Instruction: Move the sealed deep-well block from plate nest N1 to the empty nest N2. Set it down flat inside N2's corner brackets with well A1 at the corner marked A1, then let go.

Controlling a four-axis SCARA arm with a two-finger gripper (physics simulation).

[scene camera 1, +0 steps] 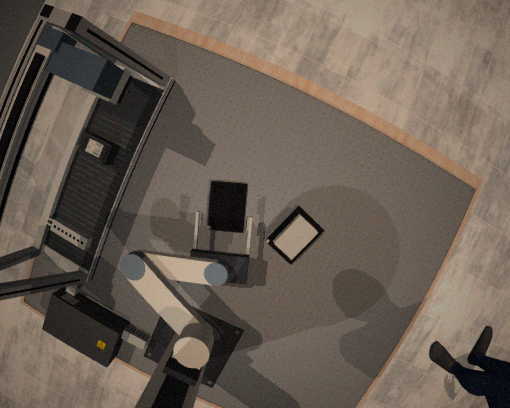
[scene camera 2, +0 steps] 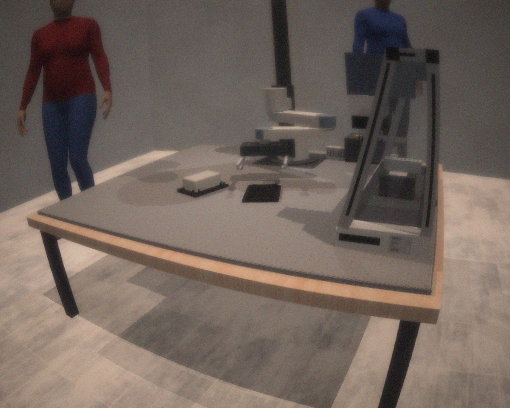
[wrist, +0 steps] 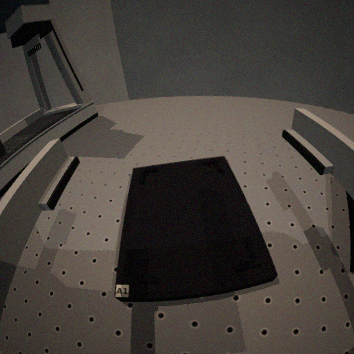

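Seen in the pictures: gripper, fingertip midpoint: [scene camera 1: 224, 214] [scene camera 2: 261, 166] [wrist: 179, 129]; arm's base, origin of the base link: [scene camera 2: 293, 161].
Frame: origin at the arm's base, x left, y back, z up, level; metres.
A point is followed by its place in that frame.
Note:
The sealed deep-well block [scene camera 1: 295, 238] {x -0.152, y -0.543, z 0.067 m} [scene camera 2: 201, 180] {x -0.124, y -0.589, z 0.063 m}, pale and box-shaped, sits flat on the black plate nest N1 [scene camera 1: 311, 219] {x -0.179, y -0.618, z 0.025 m} [scene camera 2: 209, 191] {x -0.100, y -0.578, z 0.019 m}, which stands turned on the table. The empty nest N2 [scene camera 1: 228, 206] {x 0.089, y -0.538, z 0.025 m} [scene camera 2: 262, 193] {x 0.104, y -0.556, z 0.025 m} [wrist: 192, 230] {x 0.081, y -0.510, z 0.025 m} is a black plate to the left of N1 in the first scene view. Its A1 label [wrist: 122, 290] {x 0.117, y -0.445, z 0.025 m} shows at the near left corner in the wrist view. My gripper [scene camera 1: 224, 215] {x 0.087, y -0.521, z 0.109 m} [scene camera 2: 262, 165] {x 0.087, y -0.521, z 0.109 m} [wrist: 179, 129] {x 0.087, y -0.521, z 0.109 m} is open and empty, above the table, with its fingertips over either side of N2's near part. The block does not show in the wrist view.
A framed enclosure [scene camera 1: 127, 175] {x 0.451, y -0.484, z 0.049 m} [scene camera 2: 390, 231] {x 0.595, y -0.850, z 0.073 m} [wrist: 75, 122] {x 0.450, y -0.754, z 0.033 m} with a dark deck stands on the table's left in the first scene view. A dark box [scene camera 1: 82, 330] {x 0.387, y 0.106, z 0.128 m} stands beside the arm's base. People stand near the table [scene camera 2: 230, 276] {x 0.261, y -1.050, z -0.003 m}.

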